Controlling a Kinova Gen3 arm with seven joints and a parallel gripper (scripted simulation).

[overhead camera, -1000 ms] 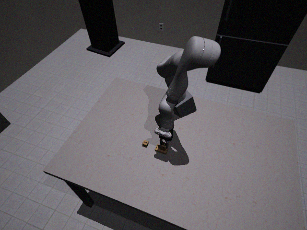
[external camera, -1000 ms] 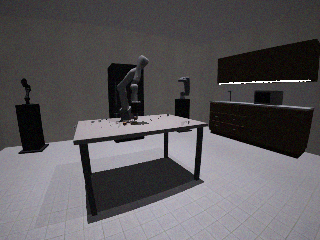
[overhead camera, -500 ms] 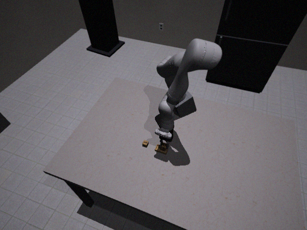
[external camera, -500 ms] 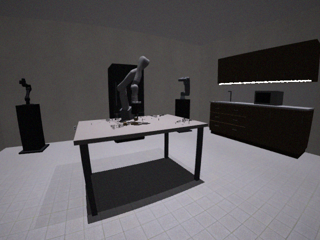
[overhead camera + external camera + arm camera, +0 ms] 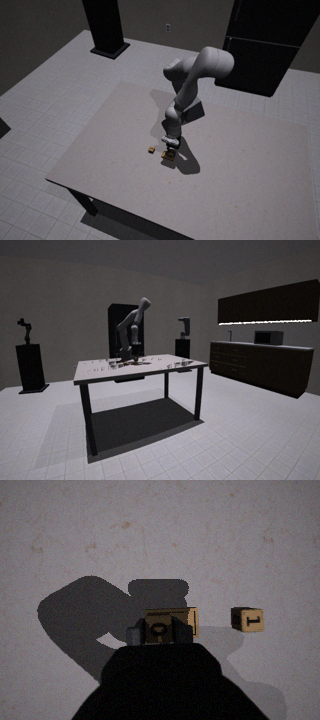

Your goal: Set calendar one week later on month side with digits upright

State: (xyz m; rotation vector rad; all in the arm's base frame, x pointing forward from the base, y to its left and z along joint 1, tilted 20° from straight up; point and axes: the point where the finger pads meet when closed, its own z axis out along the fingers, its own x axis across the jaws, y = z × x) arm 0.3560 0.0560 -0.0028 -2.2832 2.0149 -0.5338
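My hand is 50 mm above the wooden tray and 20 mm to the left of it. Round my hand: wooden cube (130 mm to the right, 40 mm below, 10 mm ahead).
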